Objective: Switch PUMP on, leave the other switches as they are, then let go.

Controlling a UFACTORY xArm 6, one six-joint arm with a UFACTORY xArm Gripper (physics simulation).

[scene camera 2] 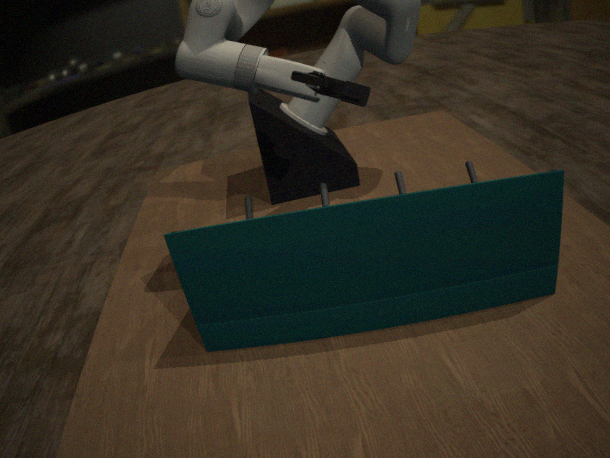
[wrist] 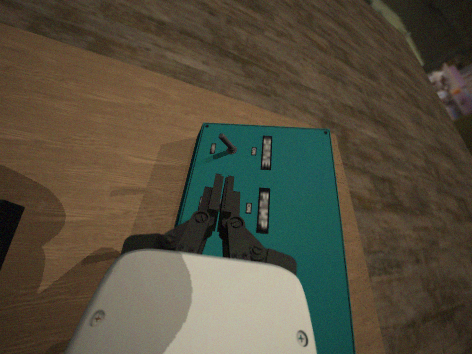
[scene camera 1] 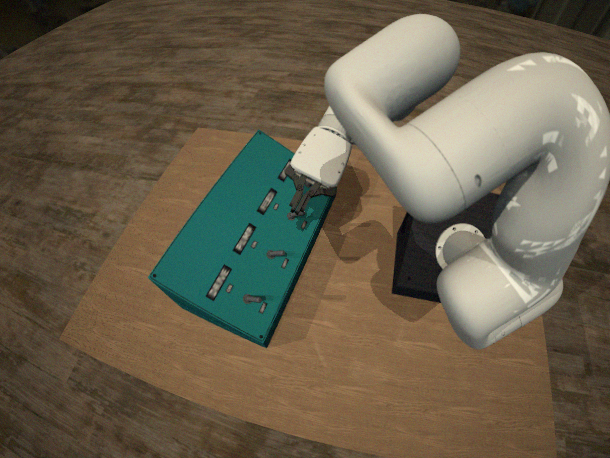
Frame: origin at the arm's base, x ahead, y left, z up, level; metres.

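Where they show: gripper, fingertip midpoint: (scene camera 2: 368, 97) (wrist: 222, 186) (scene camera 1: 294, 212); arm's base at its link origin: (scene camera 2: 302, 120) (scene camera 1: 460, 249).
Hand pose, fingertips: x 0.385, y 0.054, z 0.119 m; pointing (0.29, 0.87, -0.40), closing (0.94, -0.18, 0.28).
Observation:
Things, the pixels of their top centre, and the offset from my fingertips. "spot": a spot on its surface instead. Level surfaces: height alone.
- PUMP label at its top centre: (wrist: 265, 208) (scene camera 1: 244, 237) dz -0.118, dx +0.122, dy +0.004 m
- mark at a spot on its surface: (wrist: 248, 207) (scene camera 1: 254, 244) spot: dz -0.135, dx +0.099, dy +0.009 m
- PUMP lever at its top centre: (scene camera 2: 399, 174) (scene camera 1: 276, 249) dz -0.120, dx +0.042, dy +0.020 m
- neighbouring DRIVE lever at its top centre: (scene camera 2: 471, 163) (wrist: 230, 137) (scene camera 1: 252, 296) dz -0.120, dx +0.065, dy +0.137 m
- leftmost lever at its top centre: (scene camera 2: 246, 199) dz -0.120, dx -0.005, dy -0.216 m
- wooden board at its surface level: dz -0.251 m
The teal switch panel (scene camera 1: 200, 235) (scene camera 2: 370, 250) (wrist: 305, 200) has a row of levers. The PUMP label (scene camera 1: 244, 238) (wrist: 263, 210) is beside its ON mark (scene camera 1: 254, 244) (wrist: 248, 207). The PUMP lever (scene camera 1: 276, 254) (scene camera 2: 400, 183) leans toward the mark on its other side (scene camera 1: 284, 263), like the neighbouring DRIVE lever (scene camera 1: 253, 299) (scene camera 2: 471, 172) (wrist: 227, 143). In the wrist view the fingers hide the PUMP lever. My gripper (scene camera 1: 298, 212) (scene camera 2: 367, 96) (wrist: 222, 186) is shut and empty. In scene camera 2 it shows higher than the lever tips, between the second and third levers from the left.
The second lever from the left (scene camera 2: 325, 194) is largely hidden by my fingers in scene camera 1. The leftmost lever (scene camera 2: 249, 207) stands beyond it. The black robot base (scene camera 1: 417, 270) (scene camera 2: 305, 170) stands on the wooden board (scene camera 1: 350, 380) on the panel's lever side.

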